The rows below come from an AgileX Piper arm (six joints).
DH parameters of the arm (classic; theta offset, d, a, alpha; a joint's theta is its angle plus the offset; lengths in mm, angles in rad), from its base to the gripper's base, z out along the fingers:
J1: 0 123 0 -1.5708
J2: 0.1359 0 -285 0
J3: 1.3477 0 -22 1.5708
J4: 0 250.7 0 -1.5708
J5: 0 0 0 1.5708
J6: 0 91 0 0
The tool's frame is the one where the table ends.
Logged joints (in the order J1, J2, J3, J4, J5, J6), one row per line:
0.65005 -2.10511 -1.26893 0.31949 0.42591 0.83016
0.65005 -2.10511 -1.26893 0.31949 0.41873 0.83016
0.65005 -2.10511 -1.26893 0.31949 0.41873 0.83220
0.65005 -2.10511 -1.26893 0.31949 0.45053 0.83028
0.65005 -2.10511 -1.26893 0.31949 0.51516 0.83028
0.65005 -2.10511 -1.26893 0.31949 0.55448 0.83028
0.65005 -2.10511 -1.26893 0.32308 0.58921 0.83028
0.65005 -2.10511 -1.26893 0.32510 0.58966 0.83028
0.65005 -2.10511 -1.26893 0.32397 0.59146 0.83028
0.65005 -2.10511 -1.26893 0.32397 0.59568 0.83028
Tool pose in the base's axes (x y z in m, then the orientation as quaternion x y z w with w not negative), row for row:
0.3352 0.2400 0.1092 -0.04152 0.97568 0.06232 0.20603
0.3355 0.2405 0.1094 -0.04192 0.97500 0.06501 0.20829
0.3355 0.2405 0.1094 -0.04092 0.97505 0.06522 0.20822
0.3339 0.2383 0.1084 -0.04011 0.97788 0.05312 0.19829
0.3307 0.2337 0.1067 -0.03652 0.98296 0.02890 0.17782
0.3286 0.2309 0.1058 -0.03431 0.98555 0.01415 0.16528
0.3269 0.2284 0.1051 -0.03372 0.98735 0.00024 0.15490
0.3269 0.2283 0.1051 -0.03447 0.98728 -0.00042 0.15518
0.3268 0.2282 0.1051 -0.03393 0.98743 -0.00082 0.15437
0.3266 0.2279 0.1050 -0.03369 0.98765 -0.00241 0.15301
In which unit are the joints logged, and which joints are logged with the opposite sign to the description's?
The joints are logged in radians. Opposite sign: J2, J4.
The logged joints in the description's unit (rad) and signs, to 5 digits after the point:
0.65005 2.10511 -1.26893 -0.31949 0.42591 0.83016
0.65005 2.10511 -1.26893 -0.31949 0.41873 0.83016
0.65005 2.10511 -1.26893 -0.31949 0.41873 0.83220
0.65005 2.10511 -1.26893 -0.31949 0.45053 0.83028
0.65005 2.10511 -1.26893 -0.31949 0.51516 0.83028
0.65005 2.10511 -1.26893 -0.31949 0.55448 0.83028
0.65005 2.10511 -1.26893 -0.32308 0.58921 0.83028
0.65005 2.10511 -1.26893 -0.32510 0.58966 0.83028
0.65005 2.10511 -1.26893 -0.32397 0.59146 0.83028
0.65005 2.10511 -1.26893 -0.32397 0.59568 0.83028

